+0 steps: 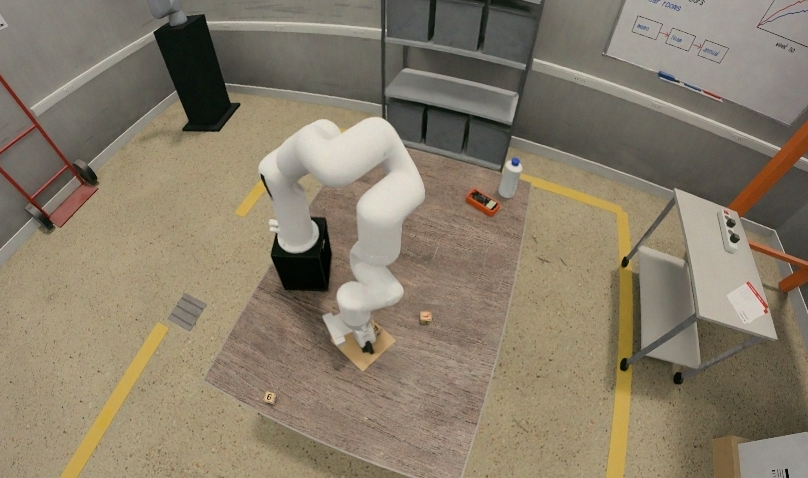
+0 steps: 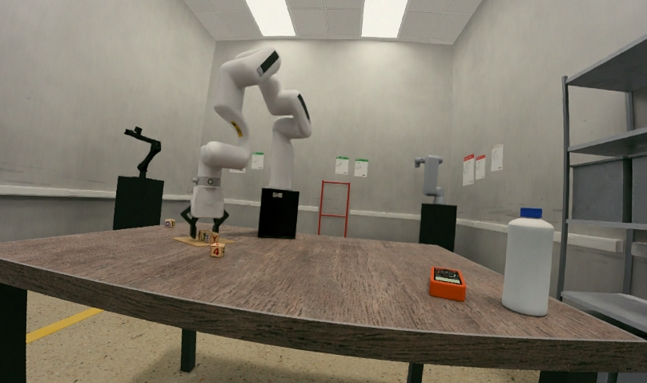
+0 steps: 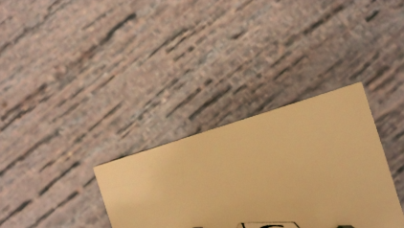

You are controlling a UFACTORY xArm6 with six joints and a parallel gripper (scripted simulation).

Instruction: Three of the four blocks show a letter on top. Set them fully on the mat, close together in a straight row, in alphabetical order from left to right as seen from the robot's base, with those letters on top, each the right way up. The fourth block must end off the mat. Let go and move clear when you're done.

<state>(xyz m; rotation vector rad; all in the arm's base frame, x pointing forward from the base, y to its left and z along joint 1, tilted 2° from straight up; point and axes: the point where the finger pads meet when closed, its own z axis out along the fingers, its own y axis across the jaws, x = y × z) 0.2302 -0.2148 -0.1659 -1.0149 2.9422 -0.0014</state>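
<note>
Now: the tan mat 2 cm below my hand. Also, from my hand: white bottle 71 cm to the left, 45 cm ahead, 6 cm above.
</note>
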